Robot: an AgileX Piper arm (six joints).
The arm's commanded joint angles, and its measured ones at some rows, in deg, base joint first. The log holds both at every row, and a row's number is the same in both.
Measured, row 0:
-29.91 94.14 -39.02 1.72 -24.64 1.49
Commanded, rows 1 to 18:
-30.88 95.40 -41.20 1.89 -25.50 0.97
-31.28 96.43 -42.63 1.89 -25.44 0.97
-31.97 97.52 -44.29 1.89 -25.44 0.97
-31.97 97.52 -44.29 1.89 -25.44 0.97
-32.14 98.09 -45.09 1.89 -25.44 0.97
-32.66 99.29 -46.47 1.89 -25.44 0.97
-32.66 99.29 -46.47 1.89 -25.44 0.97
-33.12 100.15 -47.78 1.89 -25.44 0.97
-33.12 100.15 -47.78 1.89 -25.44 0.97
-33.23 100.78 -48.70 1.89 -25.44 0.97
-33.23 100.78 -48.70 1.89 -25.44 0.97
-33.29 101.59 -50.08 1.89 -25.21 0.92
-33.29 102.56 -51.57 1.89 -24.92 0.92
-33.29 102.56 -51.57 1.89 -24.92 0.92
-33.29 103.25 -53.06 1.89 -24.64 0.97
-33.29 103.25 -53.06 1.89 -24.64 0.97
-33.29 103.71 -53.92 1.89 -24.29 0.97
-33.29 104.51 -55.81 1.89 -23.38 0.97
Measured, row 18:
-33.00 103.76 -53.46 1.78 -24.29 1.49
